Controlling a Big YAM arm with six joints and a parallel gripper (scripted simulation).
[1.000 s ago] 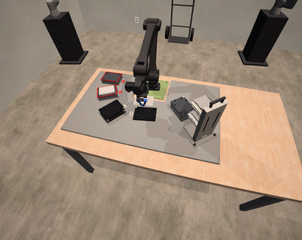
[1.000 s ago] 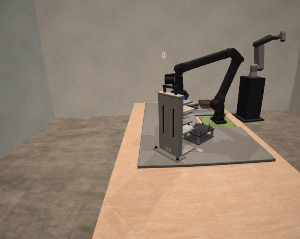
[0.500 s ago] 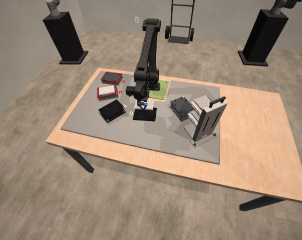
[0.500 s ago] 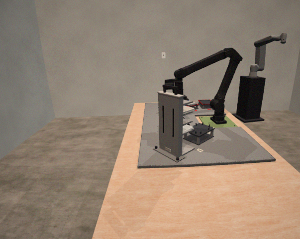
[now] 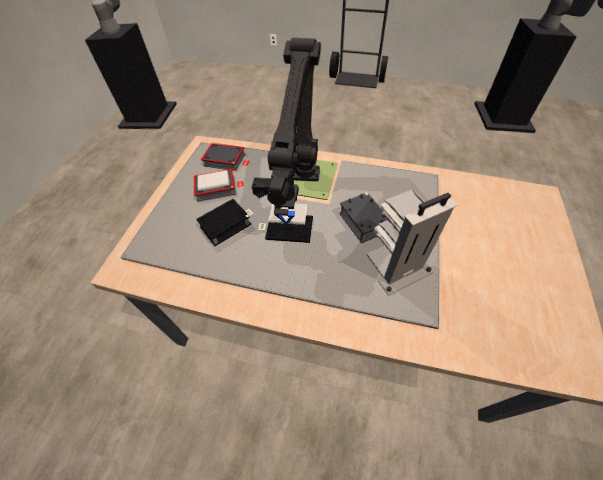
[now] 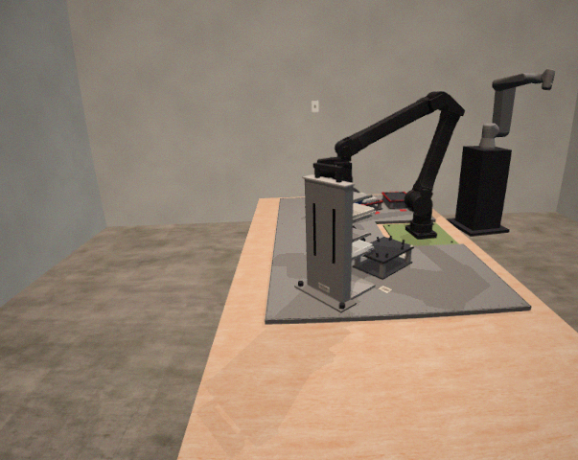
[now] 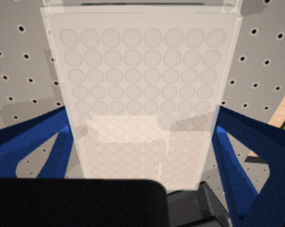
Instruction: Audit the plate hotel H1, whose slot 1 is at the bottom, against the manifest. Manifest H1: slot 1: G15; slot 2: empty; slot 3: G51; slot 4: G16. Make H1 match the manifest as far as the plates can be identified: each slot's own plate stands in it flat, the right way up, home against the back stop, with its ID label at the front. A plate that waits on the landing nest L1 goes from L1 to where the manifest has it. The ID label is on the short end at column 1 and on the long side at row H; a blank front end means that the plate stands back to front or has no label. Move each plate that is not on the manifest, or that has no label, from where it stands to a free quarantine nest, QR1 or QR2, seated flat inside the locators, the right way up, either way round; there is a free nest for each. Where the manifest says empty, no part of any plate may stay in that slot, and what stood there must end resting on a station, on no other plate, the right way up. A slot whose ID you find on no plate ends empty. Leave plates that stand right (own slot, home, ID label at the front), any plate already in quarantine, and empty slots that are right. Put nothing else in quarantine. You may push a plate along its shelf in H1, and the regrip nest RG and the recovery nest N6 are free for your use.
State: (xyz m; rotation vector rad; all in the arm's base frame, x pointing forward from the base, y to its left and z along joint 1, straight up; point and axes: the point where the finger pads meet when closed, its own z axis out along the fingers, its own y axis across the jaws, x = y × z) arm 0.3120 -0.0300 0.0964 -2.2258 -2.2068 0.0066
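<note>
Right now the black N6 nest is 8 cm below my hand. Round my hand: dark raised RG nest (5 cm behind, 28 cm to the left, 3 cm below); then white plate labelled G51 (9 cm ahead, 37 cm to the left, 13 cm above); then H1 tag (42 cm to the left, 9 cm below).
</note>
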